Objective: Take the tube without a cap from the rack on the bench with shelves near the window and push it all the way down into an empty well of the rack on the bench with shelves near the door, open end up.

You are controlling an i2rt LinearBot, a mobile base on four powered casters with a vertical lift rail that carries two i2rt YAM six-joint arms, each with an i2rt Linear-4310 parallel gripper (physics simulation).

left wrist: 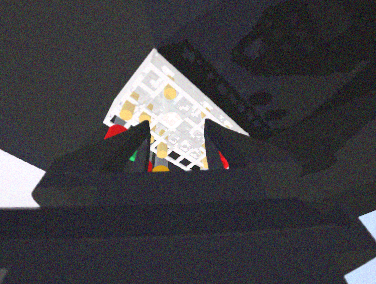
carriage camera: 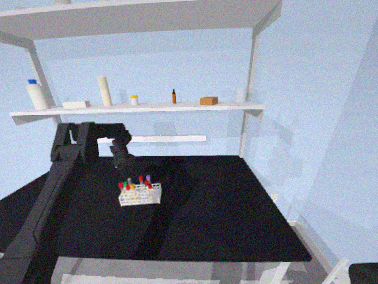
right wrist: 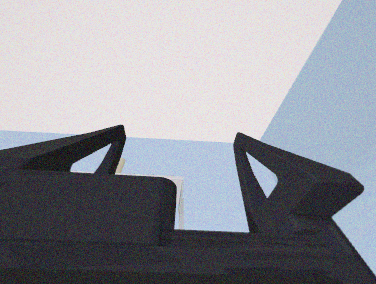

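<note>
A white rack (carriage camera: 140, 203) (left wrist: 135, 84) with several tubes stands on the black bench (carriage camera: 225, 215). Its caps are red, green, orange and purple; one grey-topped tube (carriage camera: 129, 181) shows at the back left, and I cannot tell whether that top is a cap or bare. My left gripper (carriage camera: 132, 172) (left wrist: 177, 126) is over the rack, its fingers part open with nothing between them. In the left wrist view its fingers partly hide the tubes, including a red cap (left wrist: 116, 132) and an orange cap (left wrist: 160, 169). My right gripper (right wrist: 180, 135) is open and empty, away from the rack. A second rack does not show.
A shelf (carriage camera: 155, 107) above the bench's back holds a blue-capped bottle (carriage camera: 37, 96), a tall beige cylinder (carriage camera: 104, 91), a yellow-lidded jar (carriage camera: 134, 100), a brown bottle (carriage camera: 174, 97) and a brown box (carriage camera: 209, 101). A shelf upright (carriage camera: 243, 135) stands at the back right.
</note>
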